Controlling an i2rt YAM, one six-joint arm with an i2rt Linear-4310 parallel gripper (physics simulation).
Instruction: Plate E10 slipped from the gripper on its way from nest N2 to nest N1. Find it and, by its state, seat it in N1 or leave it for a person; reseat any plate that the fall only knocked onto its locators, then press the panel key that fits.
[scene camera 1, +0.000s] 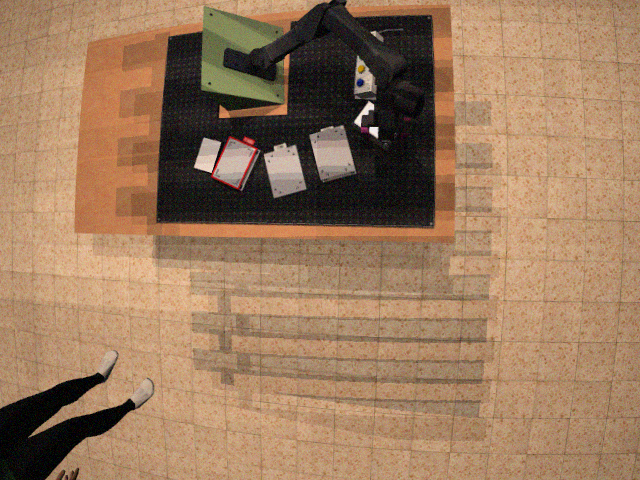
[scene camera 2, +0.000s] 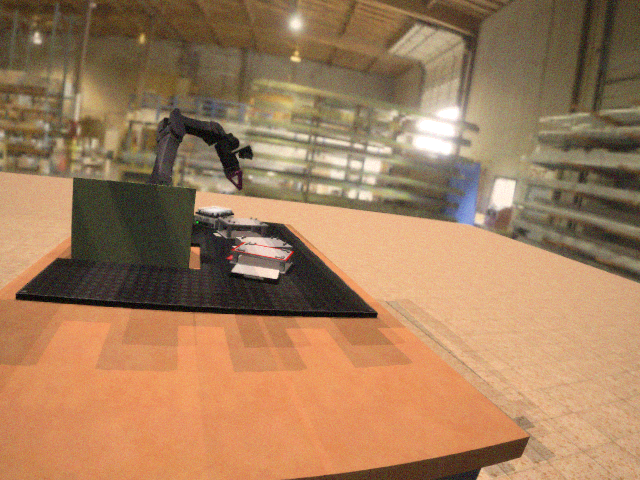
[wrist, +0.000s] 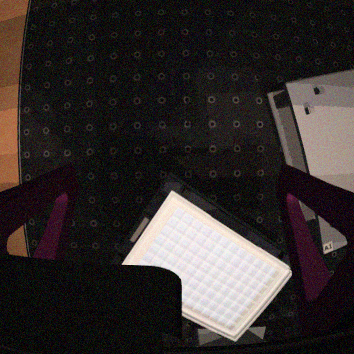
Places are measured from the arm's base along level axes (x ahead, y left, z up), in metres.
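Pixels of known places: gripper, between the fingertips: (scene camera 2: 239, 188) (wrist: 176, 175); arm's base, origin of its link: (scene camera 1: 250, 65) (scene camera 2: 148, 221).
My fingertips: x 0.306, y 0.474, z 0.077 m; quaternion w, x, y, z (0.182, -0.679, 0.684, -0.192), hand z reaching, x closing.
Ahead of a thing's pixels: the offset from my fingertips to its top centre. "*": to the spot under its first point. Level surfaces: height alone.
A white well plate {0.090 m down, 0.094 m back, 0.026 m right} (wrist: 215, 270) (scene camera 1: 364, 114) (scene camera 2: 214, 210) lies on a dark base, partly hidden by the arm; no E10 mark is readable. My gripper (wrist: 176, 175) (scene camera 1: 386, 125) (scene camera 2: 236, 180) is open and empty, above and beside this plate. Grey nests {* 0.105 m down, 0.012 m ahead, 0.170 m right} (scene camera 1: 333, 153) {* 0.137 m down, 0.065 m ahead, 0.342 m right} (scene camera 1: 285, 170) stand mid-mat; no well plate shows on them. The nearer one shows in the wrist view (wrist: 327, 135), with a small label {* 0.105 m down, 0.080 m back, 0.145 m right} (wrist: 328, 247) like "A1". A red-edged nest {0.116 m down, 0.038 m ahead, 0.532 m right} (scene camera 1: 236, 162) (scene camera 2: 262, 251) stands left of them. The panel {0.078 m down, 0.306 m back, 0.058 m right} (scene camera 1: 365, 90) has yellow {0.087 m down, 0.283 m back, 0.082 m right} (scene camera 1: 361, 68) and blue {0.087 m down, 0.233 m back, 0.085 m right} (scene camera 1: 359, 82) keys; the arm covers part.
A tall green slanted board (scene camera 1: 222, 31) (scene camera 2: 129, 222) stands at the back left, near the arm's base, and could hide things. A white rectangular piece {0.147 m down, 0.001 m ahead, 0.651 m right} (scene camera 1: 207, 155) (scene camera 2: 255, 271) lies beside the red-edged nest. The black mat {0.161 m down} (scene camera 1: 180, 206) covers much of the table {0.174 m down} (scene camera 1: 103, 180). A person's legs (scene camera 1: 77, 387) show off the table.
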